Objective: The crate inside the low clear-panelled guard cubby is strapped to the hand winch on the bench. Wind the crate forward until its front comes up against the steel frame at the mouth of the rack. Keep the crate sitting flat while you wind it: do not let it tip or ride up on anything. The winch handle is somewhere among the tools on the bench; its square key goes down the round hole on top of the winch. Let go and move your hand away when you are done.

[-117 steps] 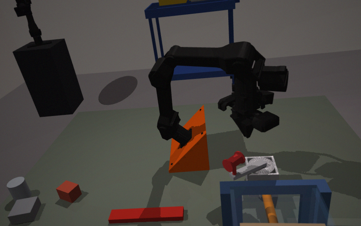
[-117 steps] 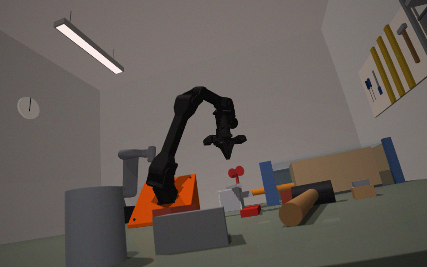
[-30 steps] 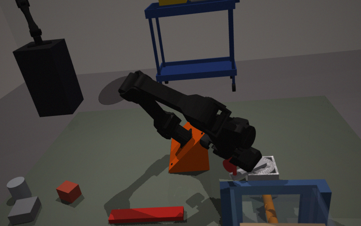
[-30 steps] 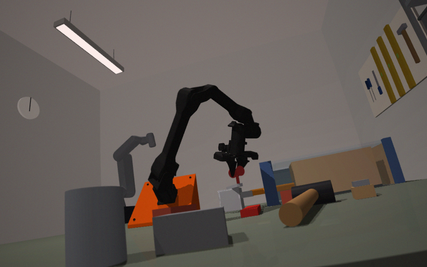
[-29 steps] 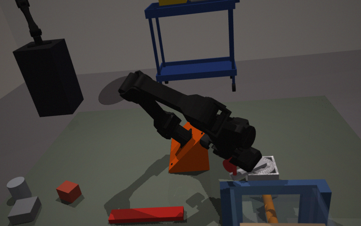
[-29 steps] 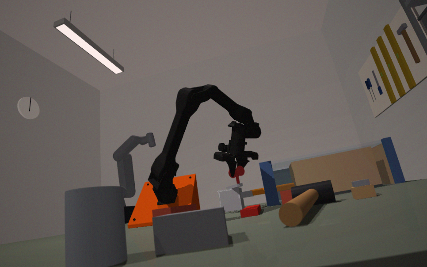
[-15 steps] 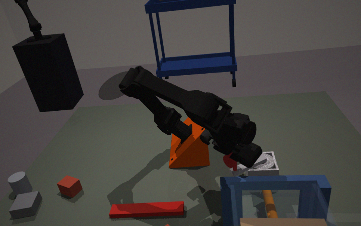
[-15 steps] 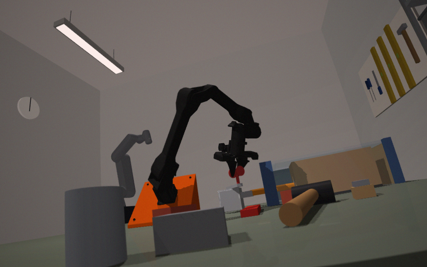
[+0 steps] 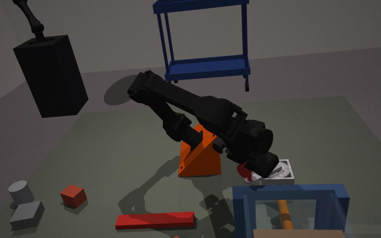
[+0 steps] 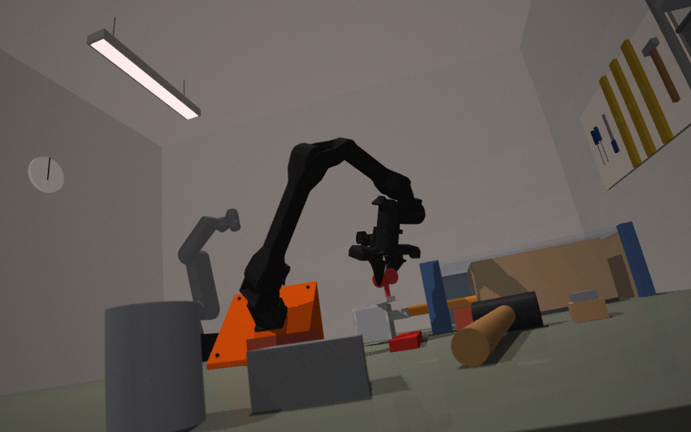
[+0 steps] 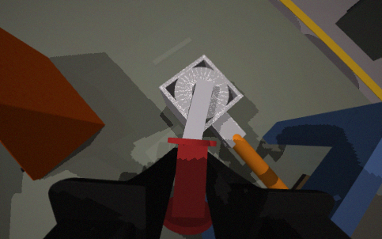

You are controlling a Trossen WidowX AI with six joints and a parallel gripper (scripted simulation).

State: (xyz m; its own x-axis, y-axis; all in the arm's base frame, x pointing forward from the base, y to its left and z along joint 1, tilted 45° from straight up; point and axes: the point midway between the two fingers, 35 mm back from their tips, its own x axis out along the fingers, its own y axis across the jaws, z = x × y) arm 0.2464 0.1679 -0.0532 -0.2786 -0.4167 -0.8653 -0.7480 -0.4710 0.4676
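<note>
The grey crank arm is 1 cm behind my gripper tip, 2 cm to the left of it and 3 cm below it. Also, from my gripper tip: frame: 12 cm ahead, 6 cm to the left, 3 cm below; grey winch: 6 cm behind, 7 cm to the left, 10 cm below; red knob: 1 cm ahead, 1 cm to the right.
</note>
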